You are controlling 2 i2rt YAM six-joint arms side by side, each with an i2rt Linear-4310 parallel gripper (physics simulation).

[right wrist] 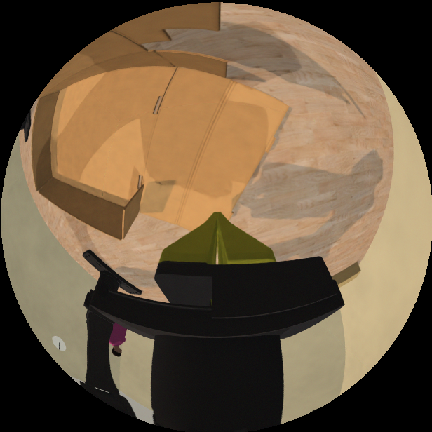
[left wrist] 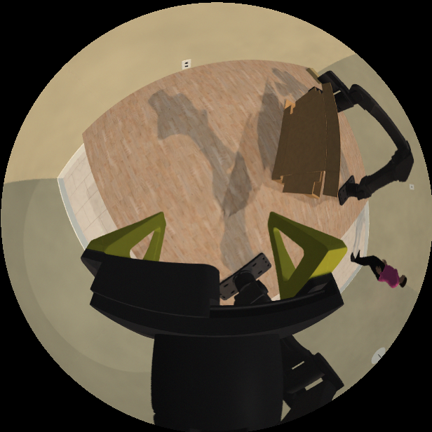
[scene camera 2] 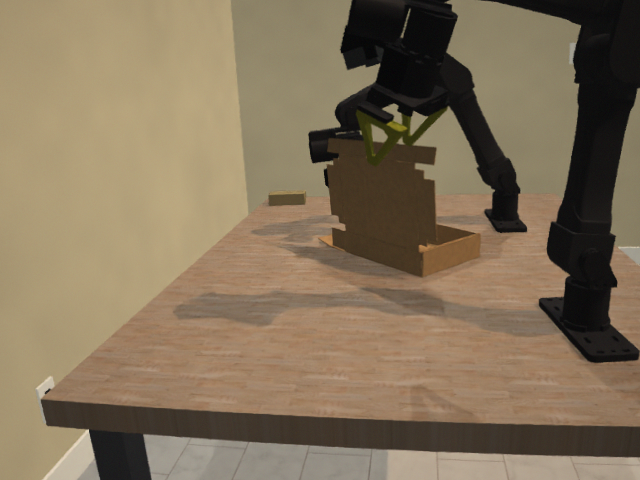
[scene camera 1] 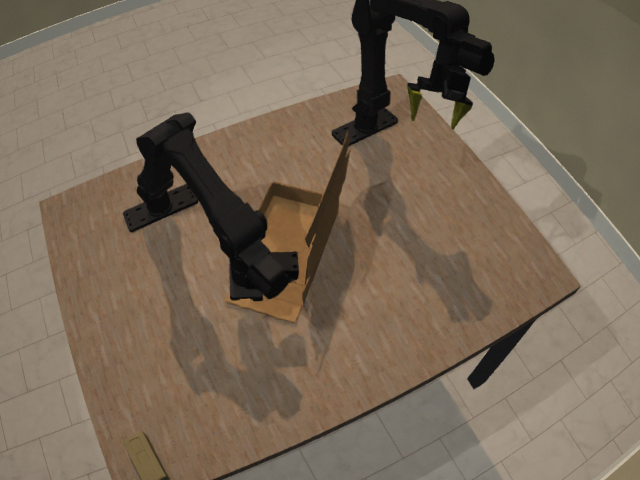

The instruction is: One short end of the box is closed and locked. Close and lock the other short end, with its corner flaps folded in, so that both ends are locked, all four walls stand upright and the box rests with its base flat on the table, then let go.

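Places are measured from the left arm's base along level axes (x ahead, y left, z up), in centimetres.
Pixels of known places: left gripper, fingertip midpoint: point(scene camera 2: 390, 154) point(scene camera 1: 432, 124); right gripper, fingertip midpoint: point(scene camera 1: 247, 297); left arm's base at its link origin: point(scene camera 2: 583, 328) point(scene camera 1: 365, 127); right arm's base at its link origin: point(scene camera 2: 504, 221) point(scene camera 1: 160, 208).
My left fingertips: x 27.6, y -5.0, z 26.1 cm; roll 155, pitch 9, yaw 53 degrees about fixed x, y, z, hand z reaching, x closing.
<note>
For each thing: its middle in the pictures, then the offset to it from my left fingertips. "pt": a spot on its surface instead.
- cardboard box at a spot on its surface: point(scene camera 2: 452, 253) pt dx -14.2, dy -24.5, dz -23.2 cm
- end panel at a spot on its surface: point(scene camera 1: 279, 304) pt dx +6.5, dy -45.9, dz -25.6 cm
- small tan block at the middle of its body: point(scene camera 1: 145, 460) point(scene camera 2: 287, 198) dx +22.8, dy -89.6, dz -24.3 cm
The cardboard box point(scene camera 1: 292, 222) point(scene camera 2: 452, 253) point(right wrist: 100, 130) rests base down, its closed end at the back in scene camera 1. Its lid point(scene camera 1: 328, 211) point(scene camera 2: 385, 206) point(left wrist: 305, 135) stands up along one long side. At the near end, the end panel point(scene camera 1: 279, 304) point(right wrist: 230, 145) lies folded outward. In the right wrist view, one corner flap point(right wrist: 132, 212) is turned inward, while the other corner flap point(right wrist: 200, 64) points outward, upright. My right gripper point(right wrist: 216, 217) is shut and empty, its tips over the end panel's edge; contact is unclear. My left gripper point(scene camera 1: 433, 124) point(scene camera 2: 391, 153) point(left wrist: 216, 217) is open, away from the box.
A small tan block point(scene camera 1: 146, 457) point(scene camera 2: 286, 197) point(right wrist: 347, 274) lies near the table's edge. The left arm's base plate point(scene camera 1: 343, 135) point(scene camera 2: 615, 351) is bolted at the back edge. The right arm reaches over the box's side in scene camera 1. A person point(left wrist: 390, 275) stands beyond the table.
</note>
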